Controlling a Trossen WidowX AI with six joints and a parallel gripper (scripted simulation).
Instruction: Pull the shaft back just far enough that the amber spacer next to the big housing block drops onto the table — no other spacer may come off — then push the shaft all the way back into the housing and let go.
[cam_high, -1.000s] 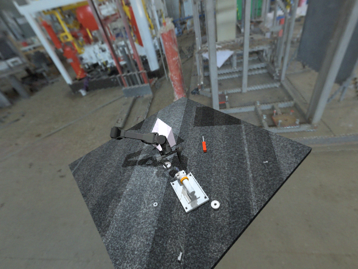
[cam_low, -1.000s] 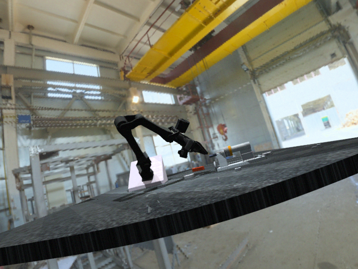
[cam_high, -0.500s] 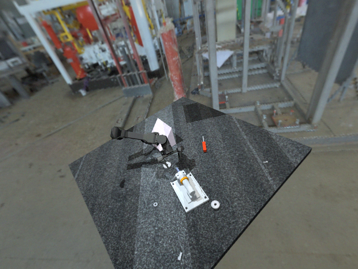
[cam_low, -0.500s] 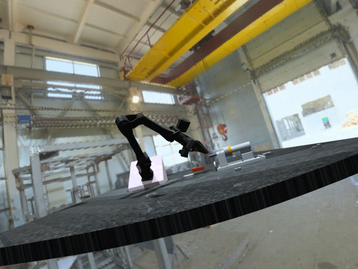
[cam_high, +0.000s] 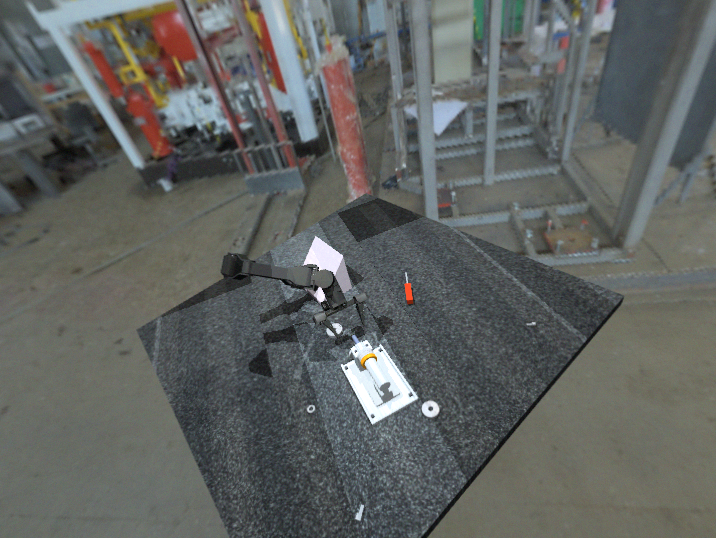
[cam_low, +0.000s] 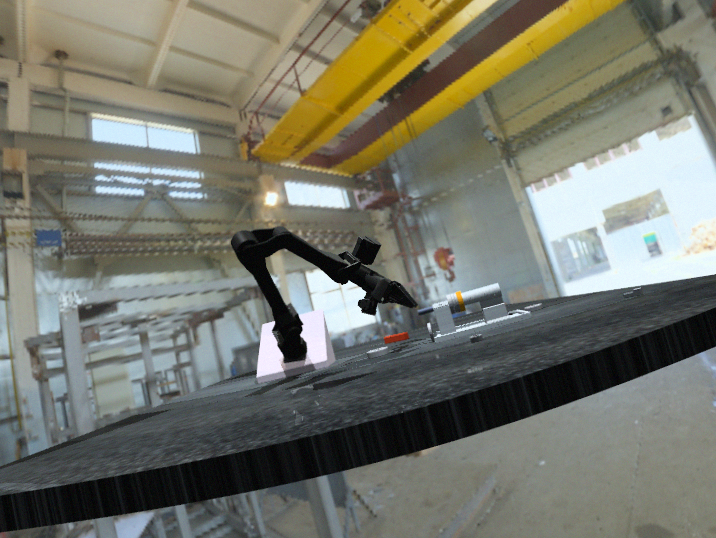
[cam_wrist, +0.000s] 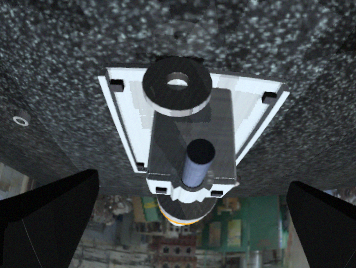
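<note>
Right now my gripper tip is 80 mm short of the thin dark blue shaft, 10 mm to the left of it and 20 mm above it. From my gripper tip the other things lie so: amber spacer: 120 mm ahead, 10 mm to the right, 20 mm below; then white block: 150 mm ahead, 20 mm to the right, 50 mm below; then grey round piece: 130 mm behind, 20 mm to the right, 90 mm below.
</note>
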